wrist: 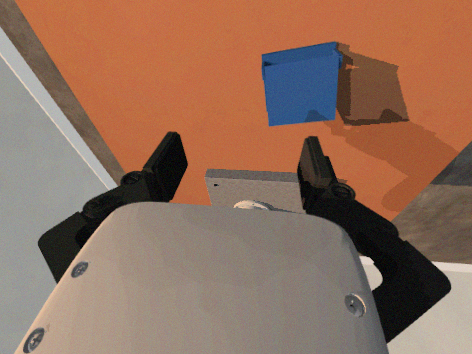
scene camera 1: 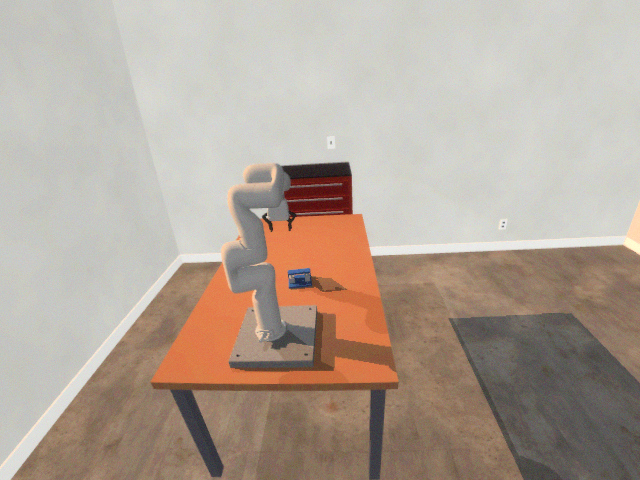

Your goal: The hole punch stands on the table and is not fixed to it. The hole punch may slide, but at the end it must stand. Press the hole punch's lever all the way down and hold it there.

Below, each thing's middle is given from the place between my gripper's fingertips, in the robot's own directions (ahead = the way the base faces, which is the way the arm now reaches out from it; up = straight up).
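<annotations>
Starting from the blue lever point(wrist: 304, 91), I find my gripper 8 cm to the left of it, 4 cm past it and 22 cm above it. The blue hole punch point(wrist: 325, 49) is 8 cm to the right of my hand and 4 cm behind it, and it sits 24 cm below it.
</annotations>
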